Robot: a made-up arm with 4 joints. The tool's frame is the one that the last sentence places.
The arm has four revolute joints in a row. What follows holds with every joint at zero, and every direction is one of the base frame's. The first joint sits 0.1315 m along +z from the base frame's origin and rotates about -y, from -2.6 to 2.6 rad. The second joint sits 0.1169 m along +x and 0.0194 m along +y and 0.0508 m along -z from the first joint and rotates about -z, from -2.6 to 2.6 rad. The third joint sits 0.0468 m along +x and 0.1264 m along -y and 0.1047 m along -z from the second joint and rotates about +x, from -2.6 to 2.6 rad. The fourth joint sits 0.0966 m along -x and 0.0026 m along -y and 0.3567 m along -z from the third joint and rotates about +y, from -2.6 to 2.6 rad. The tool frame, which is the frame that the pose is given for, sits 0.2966 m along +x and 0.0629 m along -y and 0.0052 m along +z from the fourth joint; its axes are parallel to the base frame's.
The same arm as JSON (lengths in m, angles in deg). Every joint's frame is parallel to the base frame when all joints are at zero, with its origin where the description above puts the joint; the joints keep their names.
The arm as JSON. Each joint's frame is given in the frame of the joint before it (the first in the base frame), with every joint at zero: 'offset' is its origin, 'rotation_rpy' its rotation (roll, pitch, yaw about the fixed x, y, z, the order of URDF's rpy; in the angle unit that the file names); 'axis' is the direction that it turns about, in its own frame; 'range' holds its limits. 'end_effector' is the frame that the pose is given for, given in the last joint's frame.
{"length_unit": "m", "angle_unit": "deg", "chain": [
  {"id": "joint 1", "offset": [0.0, 0.0, 0.1315], "rotation_rpy": [0.0, 0.0, 0.0], "axis": [0.0, -1.0, 0.0], "range": [-148.97, 148.97]},
  {"id": "joint 2", "offset": [0.1169, 0.0194, -0.0508], "rotation_rpy": [0.0, 0.0, 0.0], "axis": [0.0, 0.0, -1.0], "range": [-148.97, 148.97]},
  {"id": "joint 3", "offset": [0.0468, -0.1264, -0.1047], "rotation_rpy": [0.0, 0.0, 0.0], "axis": [1.0, 0.0, 0.0], "range": [-148.97, 148.97]},
  {"id": "joint 4", "offset": [-0.0966, -0.0026, -0.3567], "rotation_rpy": [0.0, 0.0, 0.0], "axis": [0.0, 1.0, 0.0], "range": [-148.97, 148.97]}
], "end_effector": {"offset": [0.2966, -0.0629, 0.0052], "rotation_rpy": [0.0, 0.0, 0.0]}}

